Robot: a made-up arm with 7 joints.
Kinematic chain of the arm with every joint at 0, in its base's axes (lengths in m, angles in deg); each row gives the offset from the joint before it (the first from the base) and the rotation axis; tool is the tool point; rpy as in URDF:
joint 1: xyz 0 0 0.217 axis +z
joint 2: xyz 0 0 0 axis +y
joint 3: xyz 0 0 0.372 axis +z
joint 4: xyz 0.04 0 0 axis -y
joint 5: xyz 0.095 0 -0.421 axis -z
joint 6: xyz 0 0 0 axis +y
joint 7: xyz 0.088 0 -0.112 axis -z
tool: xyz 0 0 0 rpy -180 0 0
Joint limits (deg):
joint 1: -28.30..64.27
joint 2: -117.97..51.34
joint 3: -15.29..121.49
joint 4: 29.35..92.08
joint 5: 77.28..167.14
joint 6: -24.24..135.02
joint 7: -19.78..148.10
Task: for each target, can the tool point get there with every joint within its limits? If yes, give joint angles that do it. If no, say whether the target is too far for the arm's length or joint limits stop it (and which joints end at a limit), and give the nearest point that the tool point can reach.
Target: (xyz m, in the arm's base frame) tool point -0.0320 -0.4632 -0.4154
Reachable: no: joint limits stop it (at a limit: joint 1, joint 2, joint 3, joint 5) | nearest point 0.1358 -0.2809 -0.1107 | short by 0.393 m
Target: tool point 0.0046 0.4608 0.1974
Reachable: yes | joints -0.66 28.68 87.39 35.15 153.70 49.31 91.70
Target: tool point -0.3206 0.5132 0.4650
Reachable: yes | joints 21.46 -9.65 93.29 68.77 99.24 51.81 33.15
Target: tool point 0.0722 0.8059 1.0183
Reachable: no: too far | nearest point 0.0511 0.5701 0.7838 | short by 0.333 m
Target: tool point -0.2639 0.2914 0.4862
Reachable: yes | joints 49.75 -79.10 53.25 37.19 153.99 50.64 79.60
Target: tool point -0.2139 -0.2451 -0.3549
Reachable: no: joint limits stop it (at a limit: joint 1, joint 3, joint 4, joint 6) | nearest point -0.4024 -0.1378 -0.3278 | short by 0.219 m
